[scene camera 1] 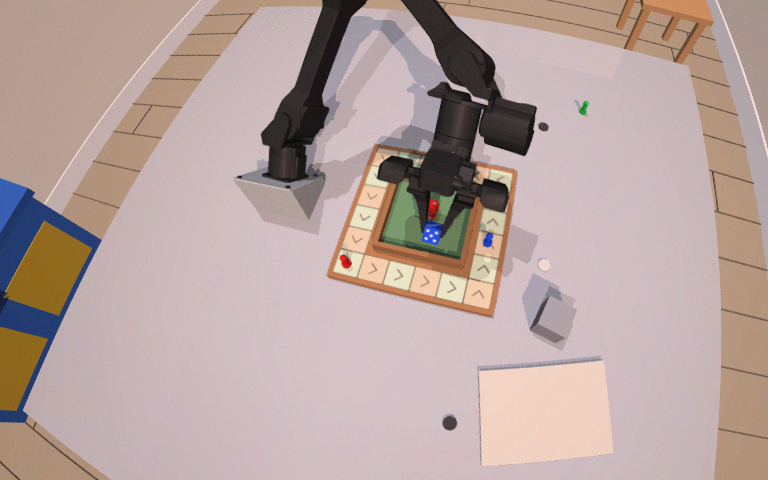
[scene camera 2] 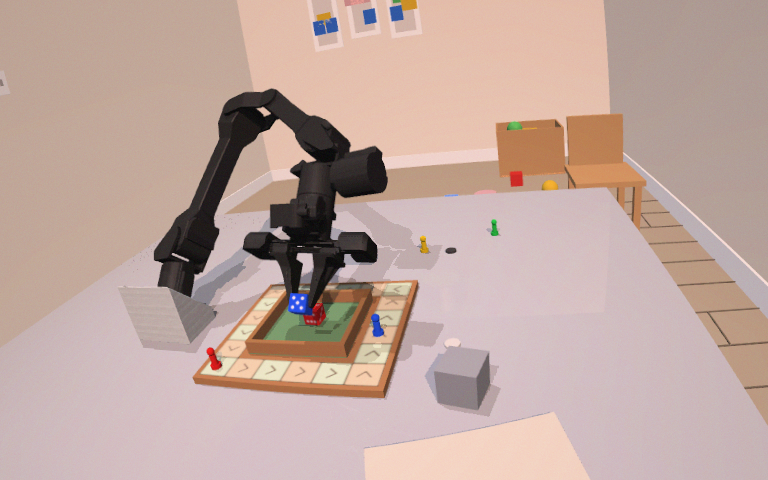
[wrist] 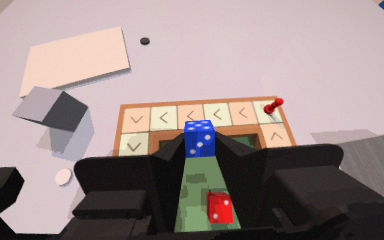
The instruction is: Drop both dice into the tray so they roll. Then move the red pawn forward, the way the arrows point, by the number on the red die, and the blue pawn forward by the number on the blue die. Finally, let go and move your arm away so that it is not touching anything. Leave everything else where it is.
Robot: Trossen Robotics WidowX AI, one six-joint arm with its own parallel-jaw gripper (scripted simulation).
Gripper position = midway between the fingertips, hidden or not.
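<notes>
Scene camera 1 shows the gripper (scene camera 1: 432,234) together with a pale sheet (scene camera 1: 549,413). In scene camera 2 the gripper (scene camera 2: 301,307) is visible as well. The wrist view also has both, with the sheet (wrist: 66,62) and the gripper (wrist: 198,136) visible there.
</notes>
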